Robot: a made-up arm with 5 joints.
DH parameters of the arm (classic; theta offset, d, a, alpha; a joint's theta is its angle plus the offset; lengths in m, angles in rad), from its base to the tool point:
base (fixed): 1.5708 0.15 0 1.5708
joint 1: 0 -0.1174 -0.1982 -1.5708
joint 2: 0 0.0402 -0.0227 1.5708
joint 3: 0 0.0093 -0.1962 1.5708
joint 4: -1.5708 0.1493 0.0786 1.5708
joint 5: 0 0.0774 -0.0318 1.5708
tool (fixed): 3.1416 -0.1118 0 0
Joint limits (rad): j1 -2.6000..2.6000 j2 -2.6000..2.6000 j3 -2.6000..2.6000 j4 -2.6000..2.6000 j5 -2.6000..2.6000
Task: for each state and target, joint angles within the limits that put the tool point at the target. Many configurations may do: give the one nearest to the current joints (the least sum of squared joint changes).
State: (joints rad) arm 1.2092 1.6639 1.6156 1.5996 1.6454
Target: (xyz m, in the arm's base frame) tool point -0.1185 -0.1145 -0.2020
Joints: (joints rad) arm 0.7309 2.5059 1.5466 1.6823 1.4869
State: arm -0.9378 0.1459 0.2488 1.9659 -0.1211
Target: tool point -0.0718 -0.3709 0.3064
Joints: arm -0.9633 0.4851 -0.0757 2.1122 -0.1209
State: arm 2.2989 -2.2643 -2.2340 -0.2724 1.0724
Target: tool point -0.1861 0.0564 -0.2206
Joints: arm 2.5232 -2.4006 -2.1844 -1.1307 1.6069
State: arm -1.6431 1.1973 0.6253 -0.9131 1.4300
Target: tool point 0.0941 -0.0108 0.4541
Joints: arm -2.0082 0.8385 0.2987 -0.7837 1.5755
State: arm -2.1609 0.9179 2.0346 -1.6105 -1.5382
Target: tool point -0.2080 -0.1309 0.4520
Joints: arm -2.6000 1.0387 1.7137 -1.5741 -2.0566
